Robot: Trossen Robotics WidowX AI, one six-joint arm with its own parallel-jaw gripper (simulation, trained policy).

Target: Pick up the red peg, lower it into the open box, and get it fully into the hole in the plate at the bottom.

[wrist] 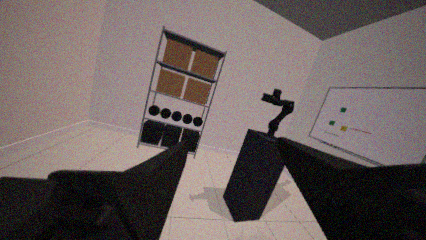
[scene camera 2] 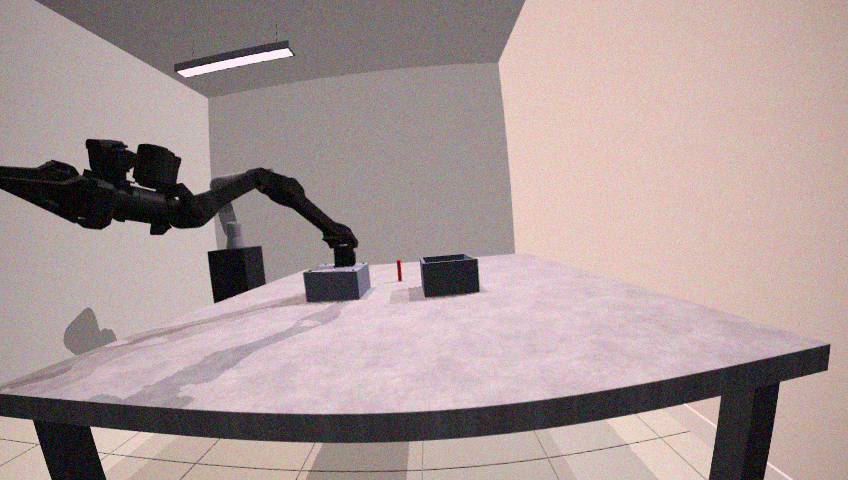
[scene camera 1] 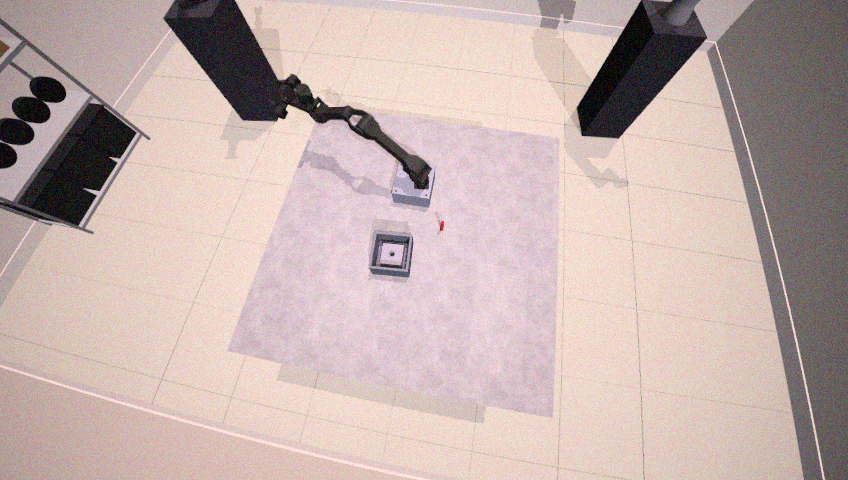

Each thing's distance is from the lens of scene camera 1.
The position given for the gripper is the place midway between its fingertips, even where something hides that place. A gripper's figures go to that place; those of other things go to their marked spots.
gripper point(scene camera 1: 270, 89): 154 cm
grey box point(scene camera 1: 379, 238): 128 cm
